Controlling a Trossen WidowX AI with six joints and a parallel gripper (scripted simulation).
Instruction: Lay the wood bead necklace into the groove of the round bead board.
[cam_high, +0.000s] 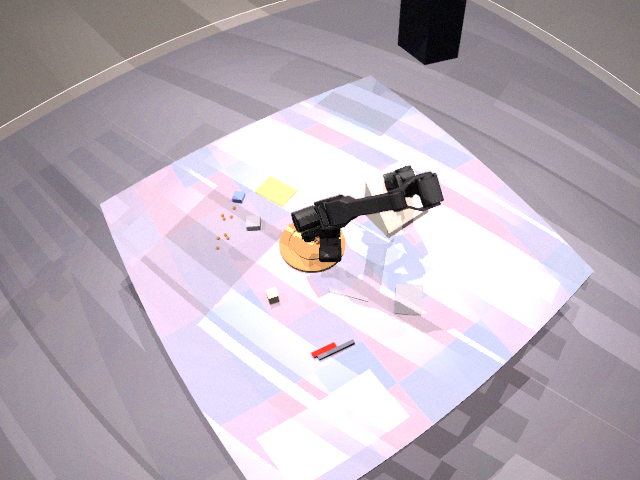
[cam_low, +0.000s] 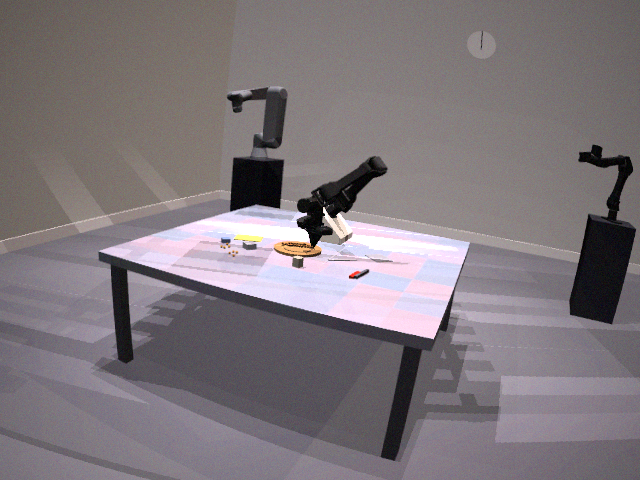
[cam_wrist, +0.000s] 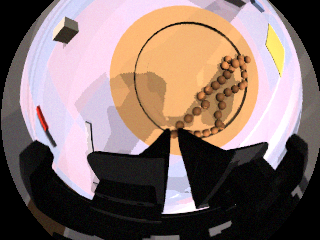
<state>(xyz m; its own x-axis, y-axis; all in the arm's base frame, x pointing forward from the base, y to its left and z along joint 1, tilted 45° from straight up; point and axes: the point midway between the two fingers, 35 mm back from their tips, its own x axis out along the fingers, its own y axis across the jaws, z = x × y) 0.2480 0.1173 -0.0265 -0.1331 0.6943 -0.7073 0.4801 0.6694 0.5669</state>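
The round bead board lies 3 cm ahead of my gripper tip, 5 cm to the right of it and 1 cm below it. Round my gripper tip: cream cube (22 cm ahead, 6 cm to the left); white block (16 cm ahead, 21 cm to the right, 1 cm below); thin rod (2 cm ahead, 15 cm to the left, 2 cm below).
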